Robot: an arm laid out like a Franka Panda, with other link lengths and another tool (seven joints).
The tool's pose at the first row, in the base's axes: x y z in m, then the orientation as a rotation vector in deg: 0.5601 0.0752 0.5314 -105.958 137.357 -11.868
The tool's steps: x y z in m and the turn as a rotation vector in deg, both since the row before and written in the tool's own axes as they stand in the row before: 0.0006 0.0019 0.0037 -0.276 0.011 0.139; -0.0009 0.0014 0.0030 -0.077 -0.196 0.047; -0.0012 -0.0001 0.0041 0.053 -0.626 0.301; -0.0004 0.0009 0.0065 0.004 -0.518 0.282; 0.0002 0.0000 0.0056 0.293 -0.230 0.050; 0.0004 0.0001 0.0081 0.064 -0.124 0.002; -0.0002 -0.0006 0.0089 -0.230 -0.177 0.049
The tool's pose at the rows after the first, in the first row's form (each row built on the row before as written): 0.5588 0.0749 0.5274 -105.906 137.636 -11.546; 0.5582 0.0760 0.5242 -105.813 137.590 -11.262; 0.5593 0.0770 0.5202 -105.203 137.413 -10.692; 0.5596 0.0774 0.5136 -104.675 137.314 -10.173; 0.5605 0.0771 0.5081 -104.409 137.051 -10.290; 0.5617 0.0766 0.5001 -104.337 136.937 -10.246; 0.5639 0.0765 0.4914 -104.314 136.981 -9.805
